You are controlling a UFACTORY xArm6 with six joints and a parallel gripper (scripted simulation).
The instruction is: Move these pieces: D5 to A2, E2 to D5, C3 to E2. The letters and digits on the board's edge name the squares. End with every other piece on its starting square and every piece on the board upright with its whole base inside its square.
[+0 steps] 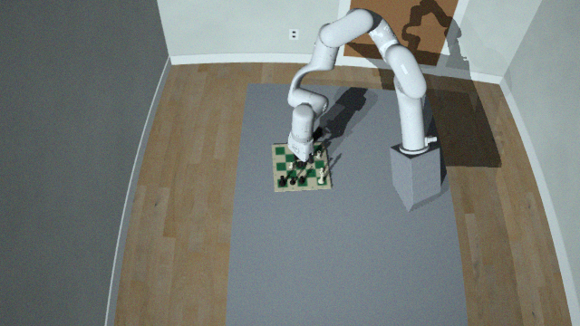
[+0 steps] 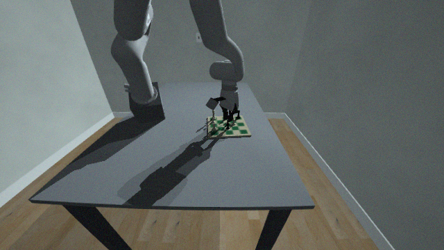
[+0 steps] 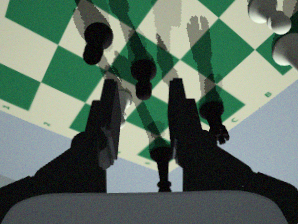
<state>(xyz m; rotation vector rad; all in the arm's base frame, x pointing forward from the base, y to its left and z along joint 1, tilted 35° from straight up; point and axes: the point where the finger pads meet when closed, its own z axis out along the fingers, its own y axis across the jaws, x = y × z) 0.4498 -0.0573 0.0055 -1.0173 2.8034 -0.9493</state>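
My hand is 50 mm above the chessboard.
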